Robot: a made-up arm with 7 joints. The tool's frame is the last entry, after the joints. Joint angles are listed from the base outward.
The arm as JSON. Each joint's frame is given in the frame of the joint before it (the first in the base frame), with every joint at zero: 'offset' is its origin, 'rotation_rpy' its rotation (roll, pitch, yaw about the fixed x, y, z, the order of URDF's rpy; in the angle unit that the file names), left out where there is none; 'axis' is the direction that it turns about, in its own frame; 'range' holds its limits. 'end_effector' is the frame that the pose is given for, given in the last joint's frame.
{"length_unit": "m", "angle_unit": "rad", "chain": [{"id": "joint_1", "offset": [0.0, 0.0, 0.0], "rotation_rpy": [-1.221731, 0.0, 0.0], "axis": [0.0, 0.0, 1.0], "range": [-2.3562, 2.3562]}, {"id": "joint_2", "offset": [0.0, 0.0, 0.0], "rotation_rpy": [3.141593, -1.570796, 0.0], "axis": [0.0, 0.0, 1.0], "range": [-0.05, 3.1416]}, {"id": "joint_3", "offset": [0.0, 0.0, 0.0], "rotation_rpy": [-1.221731, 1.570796, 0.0], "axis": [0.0, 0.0, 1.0], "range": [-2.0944, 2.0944]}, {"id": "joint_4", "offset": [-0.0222, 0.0, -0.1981], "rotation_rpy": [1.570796, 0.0, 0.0], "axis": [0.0, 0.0, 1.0], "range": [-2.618, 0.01]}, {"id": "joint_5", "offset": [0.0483, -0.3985, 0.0], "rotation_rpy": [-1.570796, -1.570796, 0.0], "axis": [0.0, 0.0, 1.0], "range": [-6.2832, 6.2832]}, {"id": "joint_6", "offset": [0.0, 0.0, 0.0], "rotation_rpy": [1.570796, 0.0, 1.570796], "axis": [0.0, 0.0, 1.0], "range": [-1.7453, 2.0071]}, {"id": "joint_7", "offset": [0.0, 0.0, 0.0], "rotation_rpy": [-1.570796, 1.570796, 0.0], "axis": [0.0, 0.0, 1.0], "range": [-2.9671, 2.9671]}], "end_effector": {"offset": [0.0, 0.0, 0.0], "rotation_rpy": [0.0, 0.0, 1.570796]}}
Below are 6 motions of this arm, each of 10 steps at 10 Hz.
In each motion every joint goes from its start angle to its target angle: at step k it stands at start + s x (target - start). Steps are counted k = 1, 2, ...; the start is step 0. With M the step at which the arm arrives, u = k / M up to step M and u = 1 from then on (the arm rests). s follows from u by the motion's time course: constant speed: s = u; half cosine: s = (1 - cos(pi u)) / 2; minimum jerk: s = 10 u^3 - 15 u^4 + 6 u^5.
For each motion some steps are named. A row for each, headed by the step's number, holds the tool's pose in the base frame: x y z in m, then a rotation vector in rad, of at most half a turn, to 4 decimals.
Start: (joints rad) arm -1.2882 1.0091 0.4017 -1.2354 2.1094 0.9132 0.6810
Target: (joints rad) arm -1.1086 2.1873 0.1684 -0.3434 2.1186 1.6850 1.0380
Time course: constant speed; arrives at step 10
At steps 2, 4, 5, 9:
2: 0.2712 0.3043 0.3786 -1.8907 -1.0314 0.2225
4: 0.2172 0.3764 0.3738 -1.7394 -1.0318 0.4688
5: 0.1784 0.4083 0.3717 -1.6776 -1.0333 0.5954
9: -0.0415 0.4744 0.3619 -1.5273 -1.0637 1.0908

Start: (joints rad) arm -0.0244 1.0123 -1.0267 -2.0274 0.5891 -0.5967 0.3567
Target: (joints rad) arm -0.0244 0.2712 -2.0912 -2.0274 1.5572 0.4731 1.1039
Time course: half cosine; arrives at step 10
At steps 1, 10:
1: 0.2050 -0.1366 -0.3234 -1.1717 -1.2833 -0.3780
10: -0.1985 -0.3161 -0.1612 -0.9196 1.5504 0.0908

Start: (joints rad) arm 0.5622 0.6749 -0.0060 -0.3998 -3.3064 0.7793 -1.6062
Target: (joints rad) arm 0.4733 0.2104 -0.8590 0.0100 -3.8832 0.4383 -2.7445
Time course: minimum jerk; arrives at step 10
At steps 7, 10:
7: -0.2824 0.1469 -0.5071 -0.3261 0.1928 -0.5846
10: -0.2880 0.1214 -0.5085 -0.4470 0.2528 -0.9646

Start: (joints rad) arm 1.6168 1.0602 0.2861 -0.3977 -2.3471 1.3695 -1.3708
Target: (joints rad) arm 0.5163 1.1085 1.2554 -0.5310 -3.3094 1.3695 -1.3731
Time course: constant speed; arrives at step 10
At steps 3, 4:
3: -0.3303 0.4949 -0.0595 0.1817 -1.5657 0.7996
4: -0.2930 0.5147 -0.0797 0.1134 -1.6582 0.7353

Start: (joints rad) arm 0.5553 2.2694 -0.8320 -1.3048 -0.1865 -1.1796 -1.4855
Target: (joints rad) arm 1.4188 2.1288 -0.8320 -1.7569 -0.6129 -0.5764 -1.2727
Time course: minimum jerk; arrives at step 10
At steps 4, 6, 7, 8, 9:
4: 0.0383 0.4667 -0.1929 0.6688 0.3847 2.8486
6: -0.1053 0.4055 -0.2357 1.1165 0.4418 2.7723
7: -0.1652 0.3707 -0.2351 1.2729 0.4776 2.7234
8: -0.2037 0.3444 -0.2287 1.3677 0.5060 2.6888
9: -0.2210 0.3314 -0.2241 1.4090 0.5203 2.6728

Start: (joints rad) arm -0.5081 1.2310 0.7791 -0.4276 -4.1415 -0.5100 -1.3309
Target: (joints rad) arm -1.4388 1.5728 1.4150 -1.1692 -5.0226 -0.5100 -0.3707
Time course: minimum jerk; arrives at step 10
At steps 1, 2, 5, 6, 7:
1: 0.2317 0.5512 -0.0113 0.9208 -1.6147 1.6393
2: 0.2341 0.5487 0.0228 0.8797 -1.7358 1.6672
5: 0.1043 0.5030 0.2684 -0.3644 2.3621 -1.5971
6: -0.0049 0.4794 0.3054 -0.1478 2.1247 -1.3036
7: -0.1033 0.4599 0.2972 -0.0295 1.8844 -1.0831

